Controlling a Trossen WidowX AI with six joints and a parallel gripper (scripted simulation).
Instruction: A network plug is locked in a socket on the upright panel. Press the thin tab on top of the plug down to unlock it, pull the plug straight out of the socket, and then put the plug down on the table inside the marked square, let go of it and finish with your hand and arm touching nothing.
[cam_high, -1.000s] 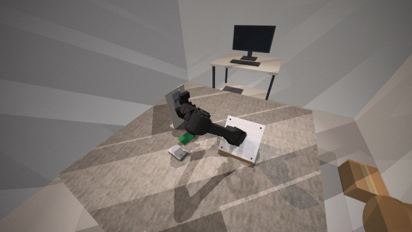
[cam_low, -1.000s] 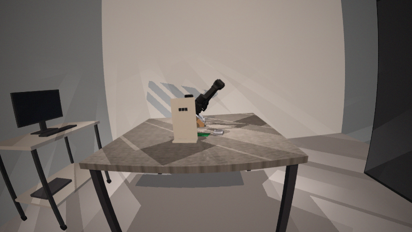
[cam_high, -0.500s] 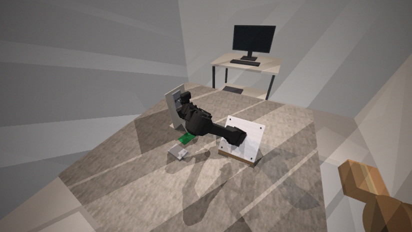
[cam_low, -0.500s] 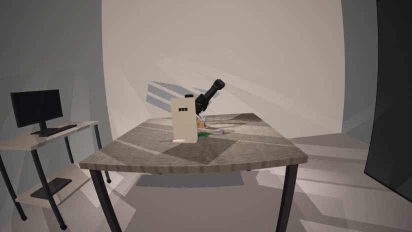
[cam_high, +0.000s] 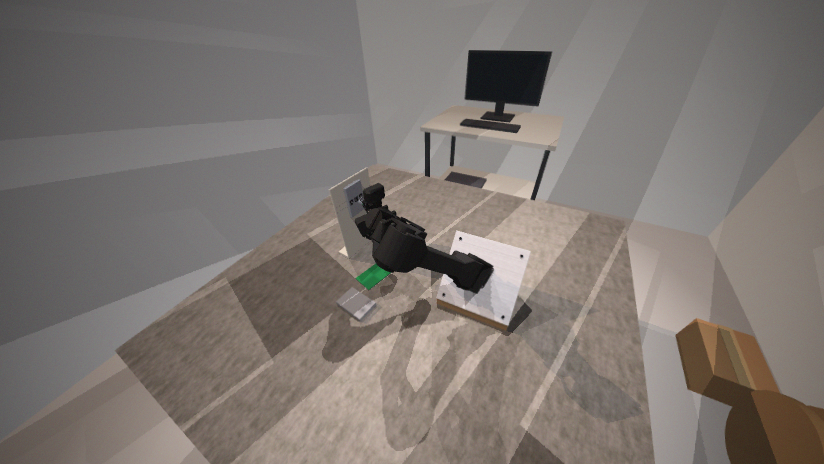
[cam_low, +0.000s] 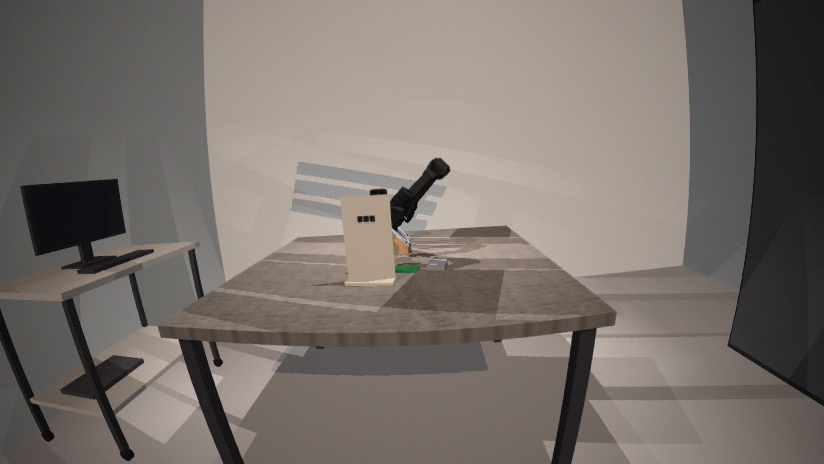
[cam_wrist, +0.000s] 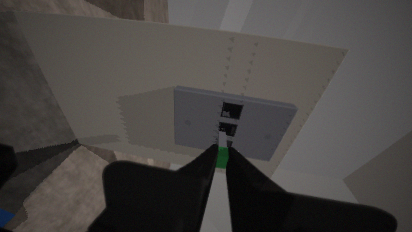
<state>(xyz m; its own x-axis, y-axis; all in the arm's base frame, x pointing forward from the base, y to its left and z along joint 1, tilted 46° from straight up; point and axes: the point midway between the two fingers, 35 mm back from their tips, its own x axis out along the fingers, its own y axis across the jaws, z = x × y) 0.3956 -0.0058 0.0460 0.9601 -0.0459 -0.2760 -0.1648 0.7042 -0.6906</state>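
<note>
Now: gripper tip 12 cm past the blue square, 6 cm to the left of it and 22 cm above it. The rest, counted from my gripper tip: green network plug right at my gripper tip; beige panel 5 cm ahead, 8 cm below; grey block 13 cm behind, 21 cm to the left, 21 cm below.
</note>
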